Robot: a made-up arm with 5 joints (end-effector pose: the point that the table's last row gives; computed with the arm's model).
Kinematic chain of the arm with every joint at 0, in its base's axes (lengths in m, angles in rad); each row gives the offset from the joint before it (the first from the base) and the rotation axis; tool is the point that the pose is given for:
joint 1: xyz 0 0 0.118 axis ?
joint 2: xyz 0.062 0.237 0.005 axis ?
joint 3: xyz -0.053 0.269 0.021 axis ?
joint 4: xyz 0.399 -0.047 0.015 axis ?
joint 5: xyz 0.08 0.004 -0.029 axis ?
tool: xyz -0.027 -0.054 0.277
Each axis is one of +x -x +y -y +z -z.
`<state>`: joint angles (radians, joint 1 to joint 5).
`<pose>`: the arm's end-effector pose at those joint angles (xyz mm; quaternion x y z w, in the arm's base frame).
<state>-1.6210 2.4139 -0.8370 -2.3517 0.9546</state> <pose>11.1 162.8 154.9 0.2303 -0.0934 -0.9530 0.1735</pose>
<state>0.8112 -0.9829 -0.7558 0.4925 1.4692</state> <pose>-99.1 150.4 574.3 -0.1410 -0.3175 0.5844 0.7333</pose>
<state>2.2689 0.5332 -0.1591 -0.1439 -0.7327</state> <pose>-584.2 167.6 186.0 -0.2524 0.0661 0.5989 0.7572</pose>
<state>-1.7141 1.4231 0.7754 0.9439 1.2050</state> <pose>909.0 -441.7 -70.1 0.3948 0.1436 0.3273 0.8464</pose>
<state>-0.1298 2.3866 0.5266 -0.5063 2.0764</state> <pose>-39.1 647.9 -402.3 0.9429 0.1139 0.1605 0.2688</pose>
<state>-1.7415 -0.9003 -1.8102 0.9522 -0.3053</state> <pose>70.0 111.3 232.6 -0.0935 -0.0321 0.9476 0.3037</pose>
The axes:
joint 1: +z
joint 2: +y
joint 3: +z
joint 4: -x
joint 5: +z

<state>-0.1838 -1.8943 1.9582 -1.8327 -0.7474</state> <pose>271.1 970.6 183.3 -0.1760 0.0625 0.2556 0.9486</pose>
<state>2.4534 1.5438 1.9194 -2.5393 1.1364</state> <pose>-559.9 -890.5 204.5 0.0289 0.8811 -0.3668 0.2970</pose>
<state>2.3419 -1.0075 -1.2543 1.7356 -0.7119</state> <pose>-254.3 23.2 358.6 -0.1550 -0.3514 0.0585 0.9215</pose>
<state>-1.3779 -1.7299 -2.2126 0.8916 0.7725</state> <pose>15.2 132.5 -171.4 0.1817 -0.4572 -0.8054 0.3305</pose>
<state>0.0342 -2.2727 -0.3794 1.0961 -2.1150</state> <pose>-313.7 514.7 390.8 -0.5993 0.4033 0.6503 0.2352</pose>
